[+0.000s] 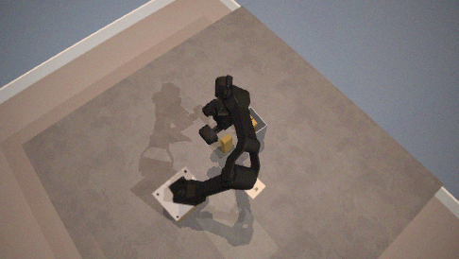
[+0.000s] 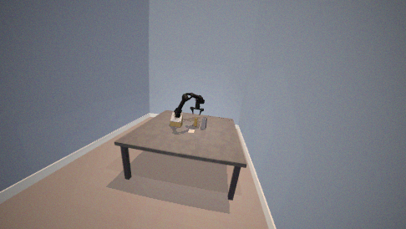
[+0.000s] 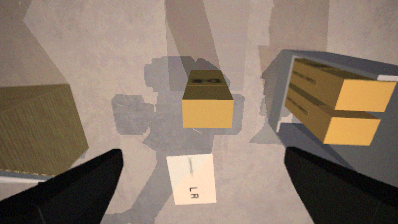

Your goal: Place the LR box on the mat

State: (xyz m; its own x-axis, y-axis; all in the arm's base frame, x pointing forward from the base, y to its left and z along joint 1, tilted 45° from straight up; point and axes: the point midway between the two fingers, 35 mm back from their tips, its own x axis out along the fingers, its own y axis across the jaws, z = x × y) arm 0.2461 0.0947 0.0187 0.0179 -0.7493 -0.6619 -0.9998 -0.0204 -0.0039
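The grey mat lies 6 cm to the left of my gripper tip and 17 cm below it.
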